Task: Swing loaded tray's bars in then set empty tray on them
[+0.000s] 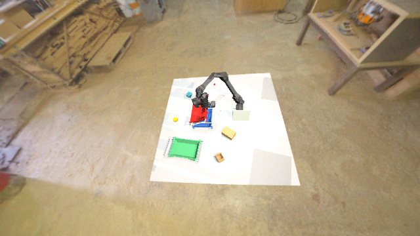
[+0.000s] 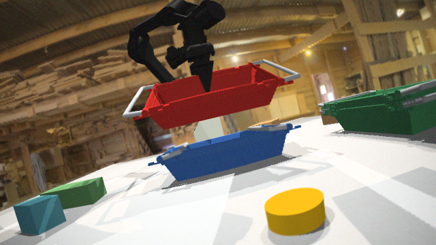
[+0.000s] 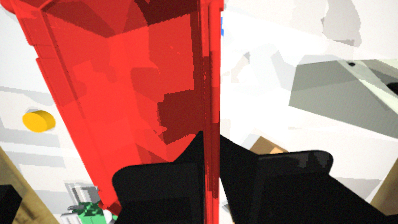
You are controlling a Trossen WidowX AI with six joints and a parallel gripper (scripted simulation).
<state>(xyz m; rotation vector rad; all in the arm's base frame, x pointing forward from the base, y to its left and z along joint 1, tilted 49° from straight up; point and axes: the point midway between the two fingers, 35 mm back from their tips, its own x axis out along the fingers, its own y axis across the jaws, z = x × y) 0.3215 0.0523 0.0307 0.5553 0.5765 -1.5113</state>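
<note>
Right now the red tray is 80 mm ahead of my gripper tip. Also, from my gripper tip: tan block: 220 mm behind, 190 mm to the left, 150 mm below; green block: 140 mm ahead, 340 mm to the right, 160 mm below; yellow disc: 380 mm ahead, 30 mm to the left, 170 mm below.
</note>
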